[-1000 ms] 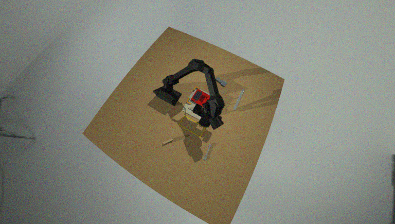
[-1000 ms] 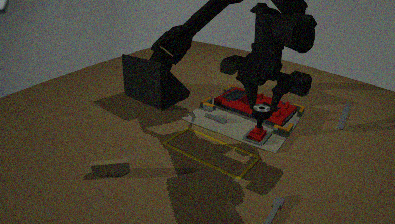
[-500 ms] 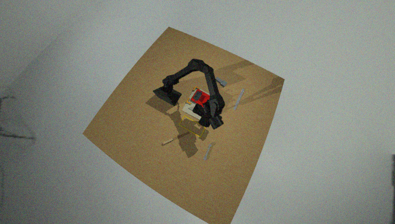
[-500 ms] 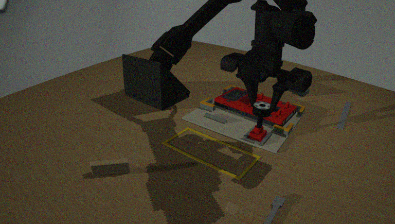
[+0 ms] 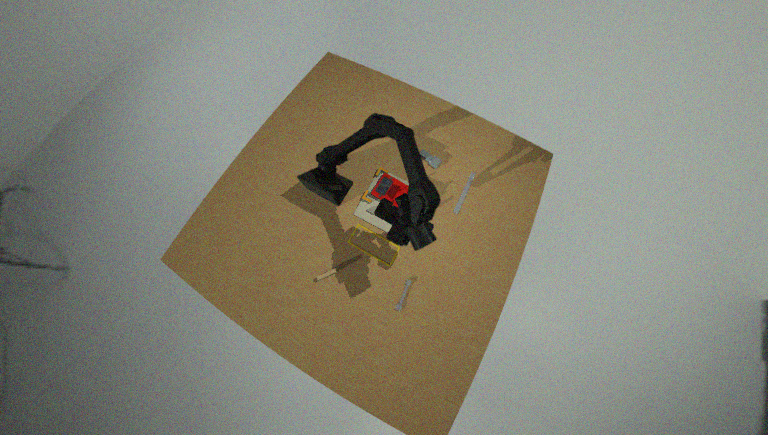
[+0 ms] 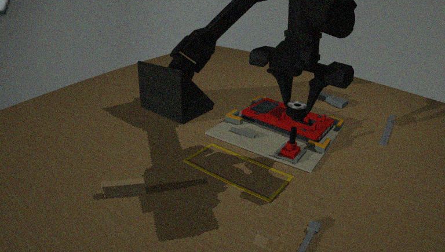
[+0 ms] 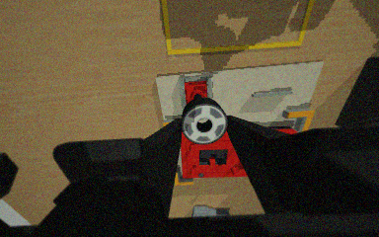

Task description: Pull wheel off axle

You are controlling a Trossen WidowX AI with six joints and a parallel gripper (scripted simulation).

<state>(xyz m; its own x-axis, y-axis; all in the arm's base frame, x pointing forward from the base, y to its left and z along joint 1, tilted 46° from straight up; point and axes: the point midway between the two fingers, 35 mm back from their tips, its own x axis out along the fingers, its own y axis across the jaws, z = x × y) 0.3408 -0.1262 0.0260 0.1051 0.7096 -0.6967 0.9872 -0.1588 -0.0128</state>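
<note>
My gripper tip is 5 cm past the grey baseplate, 10 cm to the right of it and 9 cm above it. Round my gripper tip: tan block: 19 cm behind, 27 cm to the right, 9 cm below.
</note>
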